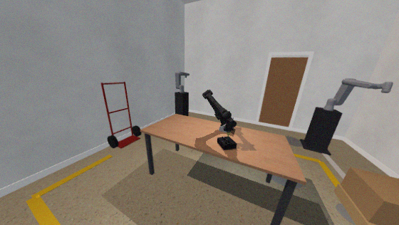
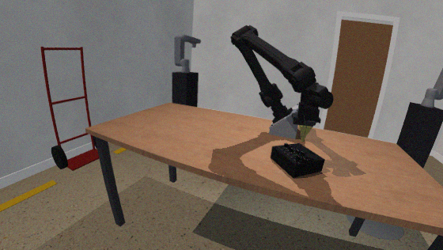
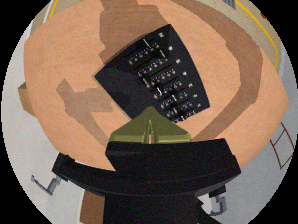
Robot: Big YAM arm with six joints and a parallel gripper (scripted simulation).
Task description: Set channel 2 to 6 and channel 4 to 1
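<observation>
Right now the fader cap is 50 mm below my hand, 10 mm to the right of it and 10 mm ahead of it.
</observation>
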